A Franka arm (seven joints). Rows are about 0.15 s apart.
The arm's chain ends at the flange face. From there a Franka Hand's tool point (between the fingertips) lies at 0.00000 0.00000 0.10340 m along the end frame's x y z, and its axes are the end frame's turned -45 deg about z.
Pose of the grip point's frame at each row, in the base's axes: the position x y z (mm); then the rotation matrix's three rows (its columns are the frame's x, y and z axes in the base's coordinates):
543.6 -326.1 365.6; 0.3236 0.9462 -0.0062; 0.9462 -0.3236 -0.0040; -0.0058 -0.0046 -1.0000
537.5 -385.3 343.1; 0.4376 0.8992 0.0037; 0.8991 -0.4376 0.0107; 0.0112 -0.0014 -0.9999
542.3 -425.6 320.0; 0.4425 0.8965 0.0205; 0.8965 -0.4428 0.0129; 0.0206 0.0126 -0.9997
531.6 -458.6 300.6; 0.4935 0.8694 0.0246; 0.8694 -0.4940 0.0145; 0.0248 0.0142 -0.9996
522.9 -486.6 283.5; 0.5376 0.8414 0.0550; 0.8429 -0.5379 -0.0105; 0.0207 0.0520 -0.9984
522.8 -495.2 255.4; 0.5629 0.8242 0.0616; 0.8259 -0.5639 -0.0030; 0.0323 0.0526 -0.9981
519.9 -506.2 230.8; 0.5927 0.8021 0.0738; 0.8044 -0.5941 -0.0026; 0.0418 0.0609 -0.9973
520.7 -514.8 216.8; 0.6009 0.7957 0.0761; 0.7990 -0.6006 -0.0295; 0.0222 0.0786 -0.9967
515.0 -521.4 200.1; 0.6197 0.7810 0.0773; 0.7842 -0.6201 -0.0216; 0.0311 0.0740 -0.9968
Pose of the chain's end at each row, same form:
544.2 -325.7 469.0; 0.8979 0.4402 -0.0062; 0.4402 -0.8979 -0.0040; -0.0074 0.0008 -1.0000
537.1 -386.4 446.5; 0.9453 0.3264 0.0037; 0.3263 -0.9452 0.0107; 0.0069 -0.0089 -0.9999
540.2 -426.9 423.4; 0.9468 0.3210 0.0205; 0.3208 -0.9470 0.0129; 0.0235 -0.0057 -0.9997
529.1 -460.1 404.0; 0.9637 0.2658 0.0246; 0.2654 -0.9641 0.0145; 0.0276 -0.0075 -0.9996
517.2 -485.5 386.7; 0.9751 0.2148 0.0550; 0.2157 -0.9764 -0.0105; 0.0514 0.0221 -0.9984
516.4 -494.9 358.6; 0.9808 0.1848 0.0616; 0.1853 -0.9827 -0.0030; 0.0600 0.0144 -0.9981
512.3 -505.9 333.9; 0.9863 0.1481 0.0738; 0.1487 -0.9889 -0.0026; 0.0726 0.0135 -0.9973
512.8 -511.7 319.9; 0.9875 0.1377 0.0761; 0.1403 -0.9897 -0.0295; 0.0713 0.0399 -0.9967
507.0 -519.2 303.2; 0.9904 0.1141 0.0773; 0.1160 -0.9930 -0.0216; 0.0743 0.0303 -0.9968

